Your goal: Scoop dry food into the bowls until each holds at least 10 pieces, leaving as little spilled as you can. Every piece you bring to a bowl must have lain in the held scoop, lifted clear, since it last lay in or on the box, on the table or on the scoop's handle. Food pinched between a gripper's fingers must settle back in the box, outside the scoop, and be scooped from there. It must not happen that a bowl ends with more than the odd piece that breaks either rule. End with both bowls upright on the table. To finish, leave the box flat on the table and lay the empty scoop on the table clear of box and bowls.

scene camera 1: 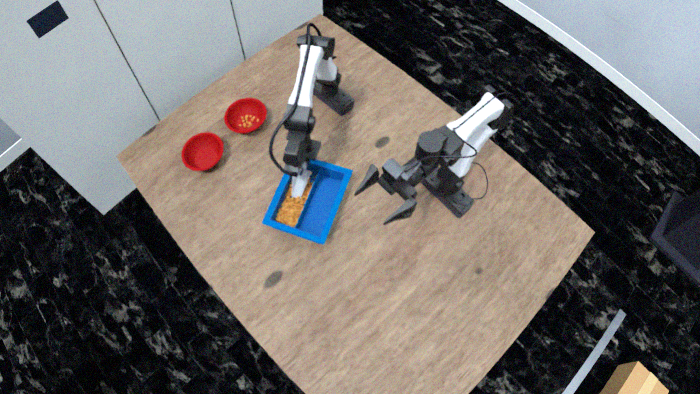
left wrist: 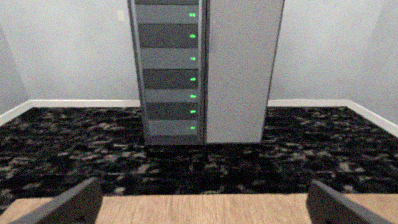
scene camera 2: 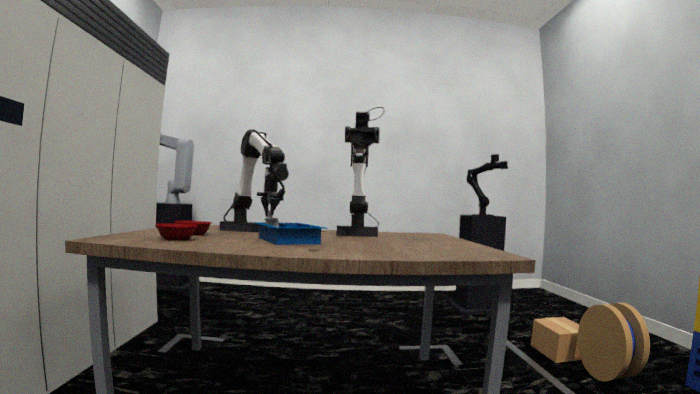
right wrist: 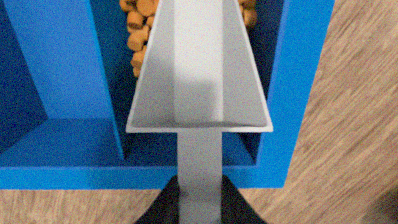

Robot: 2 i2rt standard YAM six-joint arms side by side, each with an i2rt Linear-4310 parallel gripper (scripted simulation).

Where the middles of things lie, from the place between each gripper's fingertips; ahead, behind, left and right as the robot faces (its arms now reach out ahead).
The blue box (scene camera 1: 318, 213) is 7 cm ahead of my right hand, 9 cm to the left of it and 5 cm below it. Also, from my right hand: grey scoop (right wrist: 198, 78): 3 cm ahead, 1 cm to the left, 3 cm below.
Right now the blue box is 20 mm behind my left hand (scene camera 1: 368, 209), 280 mm to the right of it and 390 mm below it. Also, from my left hand: grey scoop: 60 mm behind, 350 mm to the right, 370 mm below.
